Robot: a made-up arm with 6 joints.
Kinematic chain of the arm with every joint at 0, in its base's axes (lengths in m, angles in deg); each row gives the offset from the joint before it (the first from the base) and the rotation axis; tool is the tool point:
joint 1: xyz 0 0 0.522 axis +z
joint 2: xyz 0 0 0 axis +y
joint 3: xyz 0 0 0.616 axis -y
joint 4: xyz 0 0 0 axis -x
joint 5: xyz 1.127 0 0 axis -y
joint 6: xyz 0 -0.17 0 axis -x
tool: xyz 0 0 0
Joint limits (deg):
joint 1: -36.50..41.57
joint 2: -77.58..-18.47
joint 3: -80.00..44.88
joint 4: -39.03..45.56
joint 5: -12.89..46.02
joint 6: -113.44..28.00
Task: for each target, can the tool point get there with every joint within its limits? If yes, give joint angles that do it. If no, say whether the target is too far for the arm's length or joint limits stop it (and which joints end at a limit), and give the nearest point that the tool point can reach.
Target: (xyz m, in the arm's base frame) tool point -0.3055 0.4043 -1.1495
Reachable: no: joint limits stop it (at a limit: joint 1, joint 2, joint 3, joint 4) | nearest point 0.2731 0.0657 0.0645 | short by 1.387 m
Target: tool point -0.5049 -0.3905 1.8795
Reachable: yes | joints 22.50 -67.97 22.86 9.67 7.94 -22.22
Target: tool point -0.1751 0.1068 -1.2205
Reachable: no: joint limits stop it (at a limit: joint 1, joint 2, joint 3, joint 4) | nearest point 0.2731 0.0657 0.0645 | short by 1.362 m
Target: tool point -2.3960 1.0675 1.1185
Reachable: no: too far | nearest point -1.2005 0.5349 1.5403 | short by 1.375 m
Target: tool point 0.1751 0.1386 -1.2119
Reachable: no: joint limits stop it (at a limit: joint 1, joint 2, joint 3, joint 4) | nearest point 0.2731 0.0657 0.0645 | short by 1.282 m
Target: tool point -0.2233 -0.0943 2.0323
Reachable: yes | joints -20.81 -47.32 29.92 -9.97 -4.85 -42.48
